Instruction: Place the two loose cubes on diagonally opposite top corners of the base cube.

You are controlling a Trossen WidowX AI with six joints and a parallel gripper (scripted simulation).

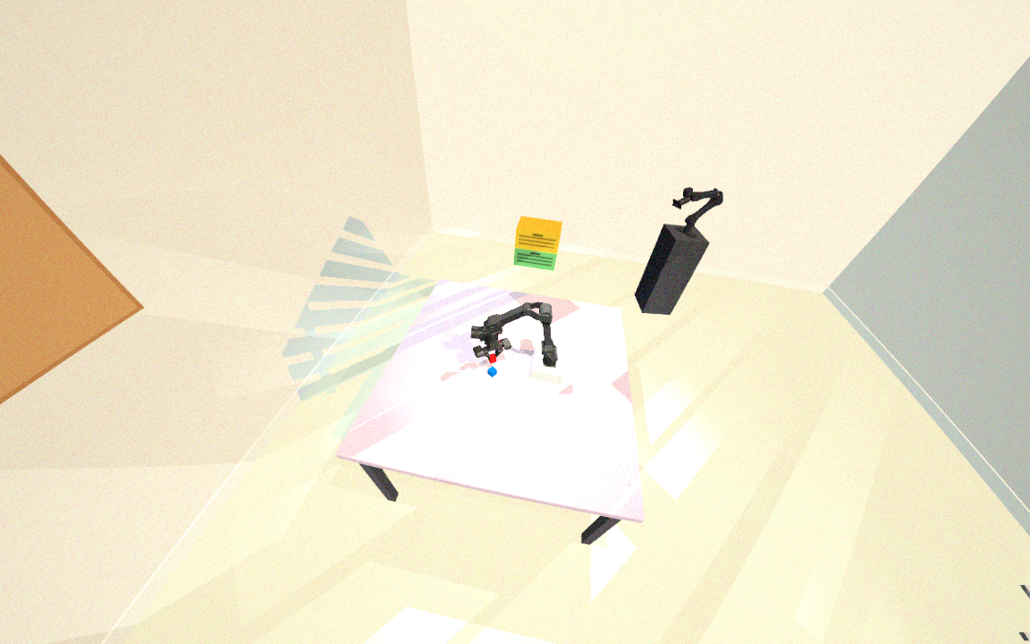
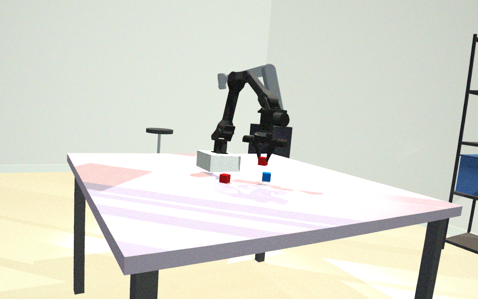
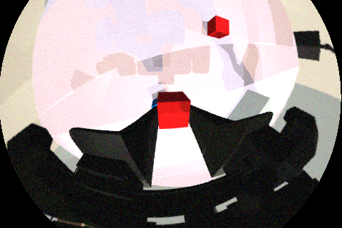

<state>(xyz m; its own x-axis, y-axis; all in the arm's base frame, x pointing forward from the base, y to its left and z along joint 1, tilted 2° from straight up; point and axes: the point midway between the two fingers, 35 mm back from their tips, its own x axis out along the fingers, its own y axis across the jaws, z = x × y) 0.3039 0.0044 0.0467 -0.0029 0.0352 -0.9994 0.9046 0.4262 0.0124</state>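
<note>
Now: gripper tip 70 mm above the blue cube and 30 mm to the right of it.
</note>
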